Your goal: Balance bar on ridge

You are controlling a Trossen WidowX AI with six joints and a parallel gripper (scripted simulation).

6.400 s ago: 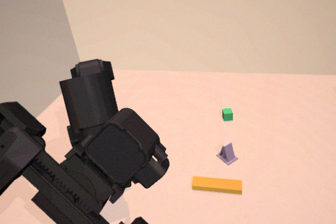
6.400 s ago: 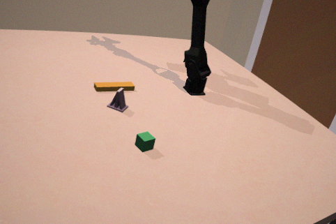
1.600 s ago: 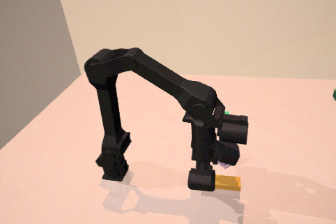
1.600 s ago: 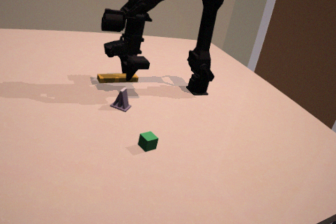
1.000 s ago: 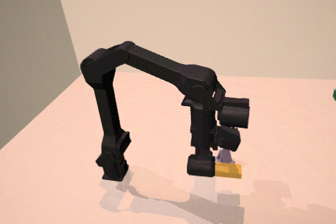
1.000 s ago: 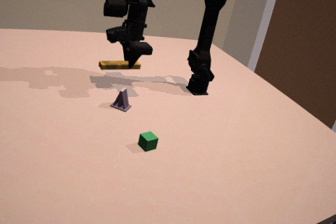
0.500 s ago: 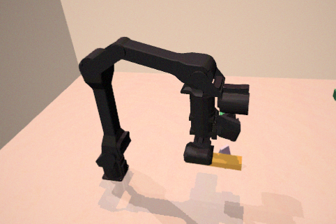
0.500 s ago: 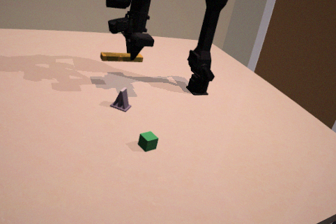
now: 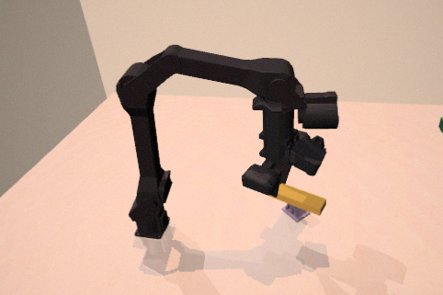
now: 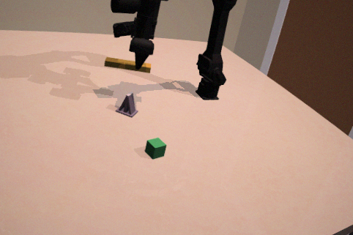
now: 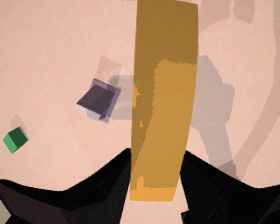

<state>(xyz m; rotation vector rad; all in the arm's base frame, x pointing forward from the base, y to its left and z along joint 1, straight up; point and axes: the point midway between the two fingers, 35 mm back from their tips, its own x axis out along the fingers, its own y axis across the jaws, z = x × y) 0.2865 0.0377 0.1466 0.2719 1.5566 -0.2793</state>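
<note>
The bar is 3 cm ahead of my gripper tip and 1 cm to the right of it. Also, from my gripper tip: green cube 26 cm to the left, 10 cm below, 2 cm ahead.
</note>
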